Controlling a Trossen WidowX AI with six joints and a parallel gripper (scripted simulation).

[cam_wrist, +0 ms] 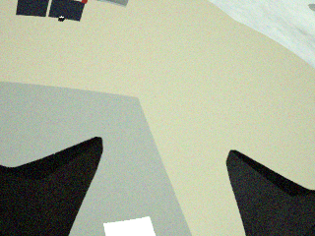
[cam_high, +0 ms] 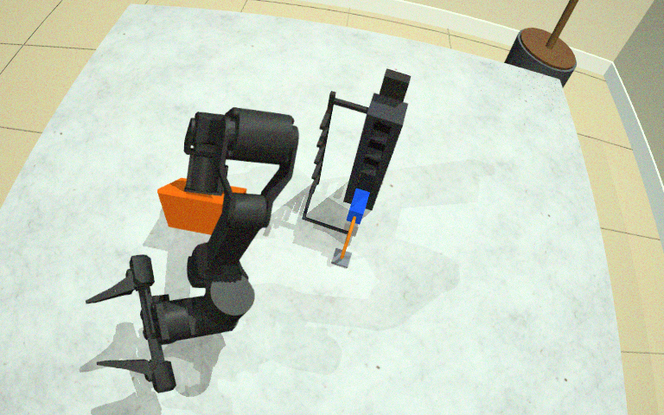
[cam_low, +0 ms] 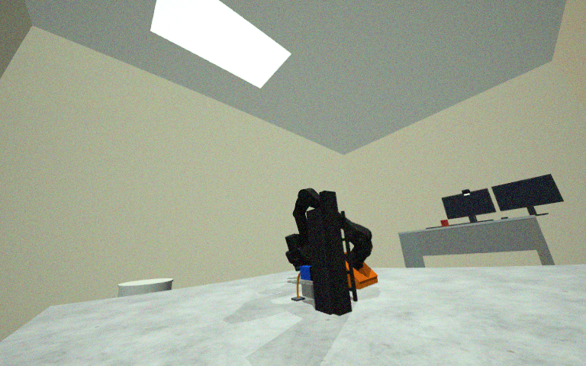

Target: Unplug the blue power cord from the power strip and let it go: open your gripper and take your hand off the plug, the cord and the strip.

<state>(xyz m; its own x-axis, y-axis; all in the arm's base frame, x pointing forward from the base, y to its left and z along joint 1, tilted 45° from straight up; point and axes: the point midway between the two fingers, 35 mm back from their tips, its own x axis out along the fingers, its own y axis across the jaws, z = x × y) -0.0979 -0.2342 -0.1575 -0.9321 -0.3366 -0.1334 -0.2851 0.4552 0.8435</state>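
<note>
My gripper tip is now 39 cm short of the blue plug, 29 cm to the right of it and 7 cm above it. Round my gripper tip: pad (37 cm ahead, 21 cm to the left, 15 cm below); black upright strip (42 cm ahead, 38 cm to the left, 1 cm below).
</note>
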